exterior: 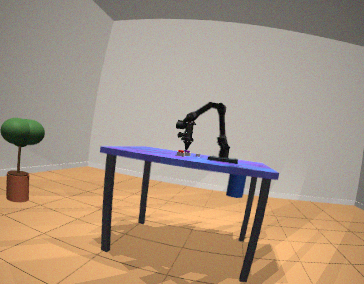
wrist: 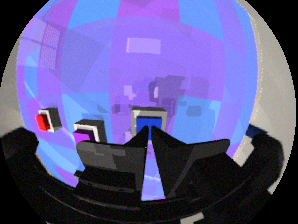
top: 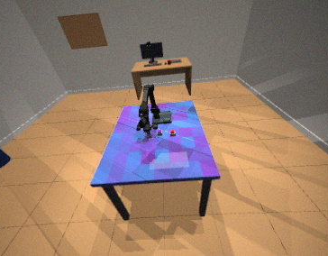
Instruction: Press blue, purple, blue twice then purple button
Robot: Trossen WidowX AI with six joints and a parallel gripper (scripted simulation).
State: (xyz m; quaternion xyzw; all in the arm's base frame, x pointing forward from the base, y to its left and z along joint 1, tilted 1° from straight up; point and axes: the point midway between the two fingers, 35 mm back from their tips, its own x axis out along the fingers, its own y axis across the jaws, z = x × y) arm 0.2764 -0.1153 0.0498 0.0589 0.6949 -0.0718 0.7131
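My gripper tip is now 1 cm above the blue button. Round my gripper tip: red button: 3 cm ahead, 22 cm to the left; purple button: 1 cm behind, 11 cm to the left.
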